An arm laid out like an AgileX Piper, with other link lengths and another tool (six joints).
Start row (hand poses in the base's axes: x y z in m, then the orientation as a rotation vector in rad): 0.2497 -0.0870 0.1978 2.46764 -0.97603 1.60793
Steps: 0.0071 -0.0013 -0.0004 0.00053 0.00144 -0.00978; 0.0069 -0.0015 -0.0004 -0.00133 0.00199 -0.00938; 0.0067 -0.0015 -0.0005 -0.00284 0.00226 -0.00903; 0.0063 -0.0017 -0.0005 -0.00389 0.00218 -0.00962; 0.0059 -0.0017 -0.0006 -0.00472 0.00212 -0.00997; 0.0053 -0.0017 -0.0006 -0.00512 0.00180 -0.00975; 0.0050 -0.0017 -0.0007 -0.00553 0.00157 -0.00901; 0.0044 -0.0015 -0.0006 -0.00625 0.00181 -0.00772; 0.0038 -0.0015 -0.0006 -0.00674 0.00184 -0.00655; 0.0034 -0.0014 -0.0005 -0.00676 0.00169 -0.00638; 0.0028 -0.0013 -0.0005 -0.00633 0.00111 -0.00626; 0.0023 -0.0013 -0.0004 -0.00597 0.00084 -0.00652; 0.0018 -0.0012 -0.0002 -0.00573 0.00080 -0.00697; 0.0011 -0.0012 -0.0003 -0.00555 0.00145 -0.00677; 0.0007 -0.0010 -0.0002 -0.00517 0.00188 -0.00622; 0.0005 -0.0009 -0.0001 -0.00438 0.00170 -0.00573; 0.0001 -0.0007 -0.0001 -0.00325 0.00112 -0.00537; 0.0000 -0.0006 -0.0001 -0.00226 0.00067 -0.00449; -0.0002 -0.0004 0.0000 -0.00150 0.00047 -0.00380
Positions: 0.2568 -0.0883 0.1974 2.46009 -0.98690 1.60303; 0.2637 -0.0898 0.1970 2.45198 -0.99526 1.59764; 0.2704 -0.0913 0.1965 2.44335 -1.00158 1.59213; 0.2767 -0.0930 0.1960 2.43346 -1.00739 1.58666; 0.2826 -0.0947 0.1954 2.42269 -1.01266 1.58125; 0.2879 -0.0964 0.1948 2.41168 -1.01728 1.57639; 0.2929 -0.0981 0.1941 2.40094 -1.02069 1.57211; 0.2973 -0.0996 0.1935 2.39102 -1.02194 1.56801; 0.3011 -0.1011 0.1929 2.38184 -1.02145 1.56430; 0.3045 -0.1025 0.1924 2.37272 -1.02078 1.56085; 0.3073 -0.1038 0.1919 2.36368 -1.02052 1.55815; 0.3096 -0.1051 0.1915 2.35451 -1.02093 1.55566; 0.3114 -0.1063 0.1913 2.34509 -1.02203 1.55301; 0.3125 -0.1075 0.1910 2.33632 -1.02295 1.54953; 0.3132 -0.1085 0.1908 2.32852 -1.02358 1.54562; 0.3137 -0.1094 0.1907 2.32157 -1.02454 1.54199; 0.3138 -0.1101 0.1906 2.31537 -1.02640 1.53908; 0.3138 -0.1107 0.1905 2.31035 -1.02846 1.53692; 0.3136 -0.1111 0.1905 2.30632 -1.03064 1.53515
